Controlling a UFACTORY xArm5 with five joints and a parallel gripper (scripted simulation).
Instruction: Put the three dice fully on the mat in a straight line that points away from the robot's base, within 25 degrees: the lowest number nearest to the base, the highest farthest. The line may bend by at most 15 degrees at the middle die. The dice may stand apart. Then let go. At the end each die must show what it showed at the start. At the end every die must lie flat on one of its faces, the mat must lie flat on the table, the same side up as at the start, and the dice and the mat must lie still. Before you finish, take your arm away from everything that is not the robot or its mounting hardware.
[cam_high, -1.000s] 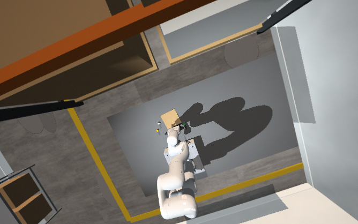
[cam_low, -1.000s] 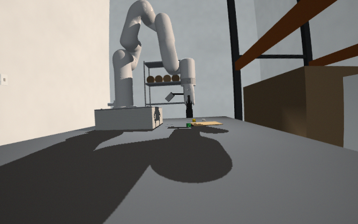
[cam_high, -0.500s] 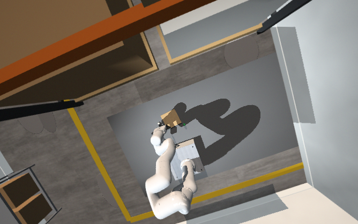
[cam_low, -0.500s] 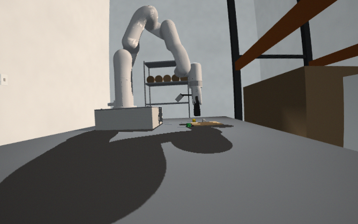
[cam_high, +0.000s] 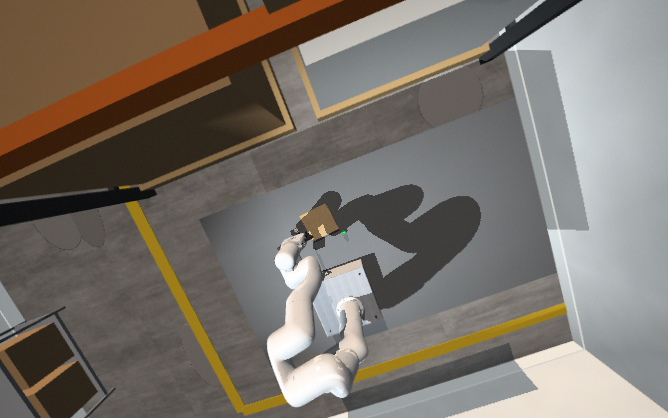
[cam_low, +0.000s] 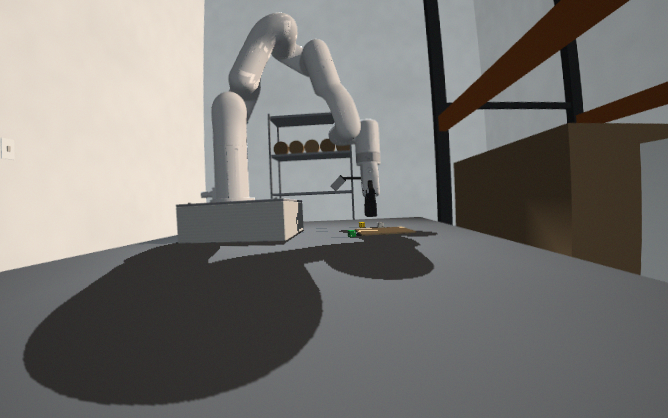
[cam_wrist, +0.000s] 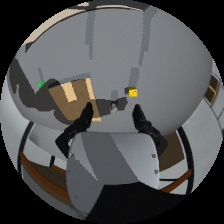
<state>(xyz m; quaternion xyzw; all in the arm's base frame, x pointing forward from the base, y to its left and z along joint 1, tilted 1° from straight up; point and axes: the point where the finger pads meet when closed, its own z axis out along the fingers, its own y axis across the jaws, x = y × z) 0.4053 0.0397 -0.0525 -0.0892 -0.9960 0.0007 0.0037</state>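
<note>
Right now the yellow die is 40 mm to the left of my hand, 40 mm below it and 20 mm behind it. Round my hand: green die 190 mm to the right, 100 mm behind, 40 mm below; then white die 40 mm below, 30 mm ahead; then tan mat 120 mm to the right, 40 mm below, 10 mm ahead.
</note>
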